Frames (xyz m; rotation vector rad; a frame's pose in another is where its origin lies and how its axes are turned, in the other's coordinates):
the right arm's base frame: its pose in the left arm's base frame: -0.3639 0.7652 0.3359 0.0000 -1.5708 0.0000
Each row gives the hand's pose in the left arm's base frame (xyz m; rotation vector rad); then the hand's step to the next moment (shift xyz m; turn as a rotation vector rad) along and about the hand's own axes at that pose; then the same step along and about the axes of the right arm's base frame.
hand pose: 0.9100 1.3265 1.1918 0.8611 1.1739 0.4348
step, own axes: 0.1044 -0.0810 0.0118 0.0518 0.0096 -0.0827
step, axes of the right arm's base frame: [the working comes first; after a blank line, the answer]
step, axes of the left arm's base frame: 0.0376 0.0190 -0.1258 -0.0568 0.0717 -0.0352

-0.1258 0.0190 -0.0376 -0.0352 0.0717 0.0568
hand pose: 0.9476 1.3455 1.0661 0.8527 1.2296 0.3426
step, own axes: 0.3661 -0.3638 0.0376 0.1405 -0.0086 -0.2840
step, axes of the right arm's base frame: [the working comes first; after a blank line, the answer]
step, axes of the left arm's base frame: 0.0817 -0.0137 -0.5108 -0.2162 0.1947 -0.1257

-0.5108 -0.0137 -0.0817 -0.1257 0.1947 0.2162
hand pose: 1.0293 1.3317 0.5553 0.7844 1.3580 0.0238
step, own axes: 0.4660 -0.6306 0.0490 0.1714 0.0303 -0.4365
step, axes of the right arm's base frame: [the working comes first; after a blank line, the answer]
step, axes of the left arm's base frame: -0.1027 -0.2886 -0.7235 -0.3254 0.3120 -0.1327

-0.7235 -0.2886 0.1027 -0.1327 0.3120 0.3254
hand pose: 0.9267 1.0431 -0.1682 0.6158 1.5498 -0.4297
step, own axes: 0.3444 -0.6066 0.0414 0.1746 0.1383 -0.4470
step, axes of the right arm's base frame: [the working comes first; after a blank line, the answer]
step, axes of the left arm's base frame: -0.3429 -0.4566 -0.4027 -0.2671 0.4031 -0.1247

-0.4027 -0.4566 0.3429 -0.1247 0.4031 0.2671
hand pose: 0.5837 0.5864 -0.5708 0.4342 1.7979 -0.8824
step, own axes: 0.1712 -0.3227 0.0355 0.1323 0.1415 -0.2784
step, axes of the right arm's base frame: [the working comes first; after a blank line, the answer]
step, axes of the left arm's base frame: -0.2556 -0.2594 -0.0455 -0.1395 0.2852 -0.1193

-0.0455 -0.2594 0.2556 -0.1193 0.2852 0.1395
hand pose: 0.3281 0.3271 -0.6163 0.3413 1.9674 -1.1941
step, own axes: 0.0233 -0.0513 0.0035 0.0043 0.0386 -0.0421
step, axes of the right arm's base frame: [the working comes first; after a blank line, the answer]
step, axes of the left arm's base frame: -0.0433 -0.0334 0.0139 -0.0009 0.0546 -0.0171

0.0139 -0.0334 0.0433 -0.0171 0.0546 0.0009
